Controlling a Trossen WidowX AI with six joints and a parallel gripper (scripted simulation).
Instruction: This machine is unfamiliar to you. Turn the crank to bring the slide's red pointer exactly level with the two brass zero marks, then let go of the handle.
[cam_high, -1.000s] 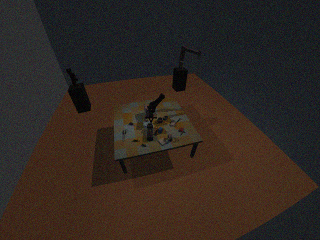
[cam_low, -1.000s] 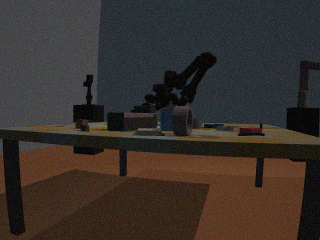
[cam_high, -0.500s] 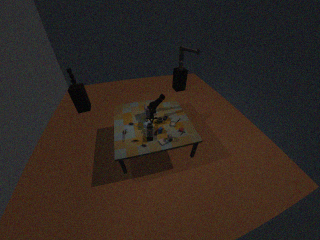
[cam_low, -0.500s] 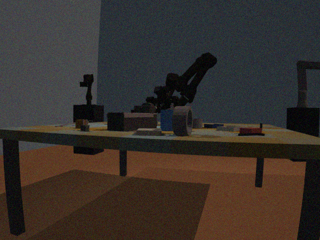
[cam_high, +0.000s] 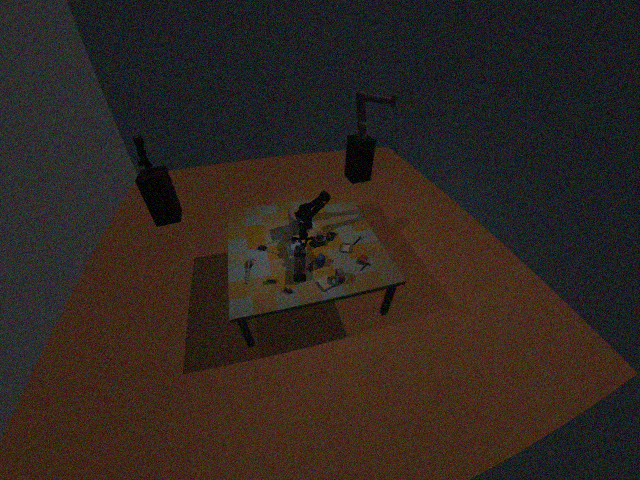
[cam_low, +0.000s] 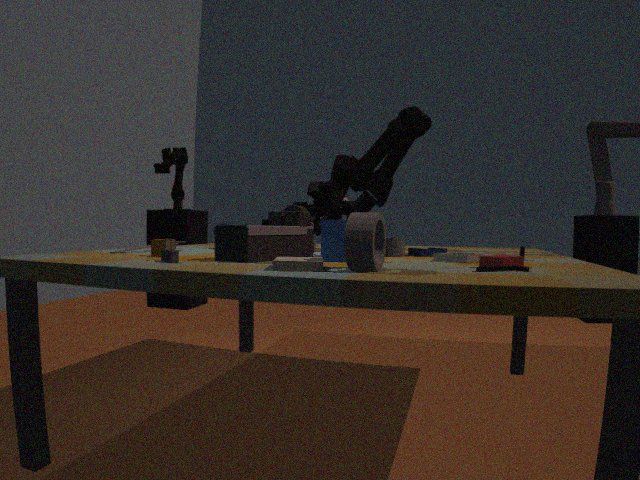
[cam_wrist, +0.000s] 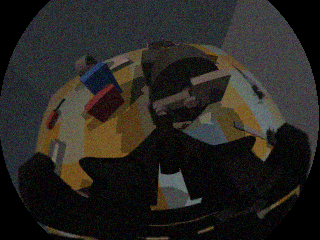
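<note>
Now: gripper tip 140 mm short of the red pointer, 70 mm to the left of it and 30 mm below it. The rest, counted from my gripper tip: blue block 160 mm ahead, 90 mm to the left, 10 mm below; yellow block 320 mm to the right, 200 mm ahead, 30 mm below; dark crank handle 20 mm behind, 20 mm above, 10 mm to the left.
</note>
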